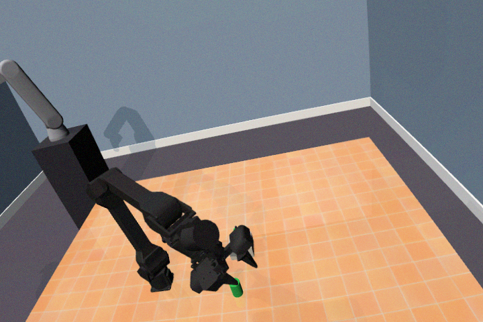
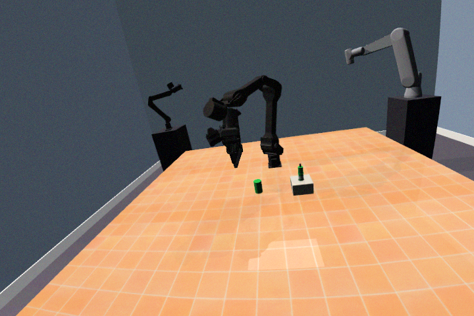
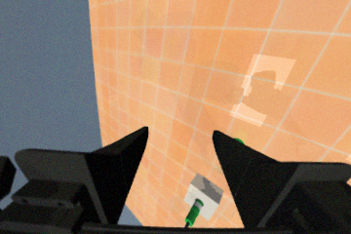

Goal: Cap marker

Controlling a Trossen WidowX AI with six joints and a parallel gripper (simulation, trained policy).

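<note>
Now: the green cap 5 cm behind my gripper tip, 6 cm to the left of it and 12 cm below it. From my gripper tip the other things lie so: holder block: 4 cm behind, 22 cm to the left, 12 cm below.
</note>
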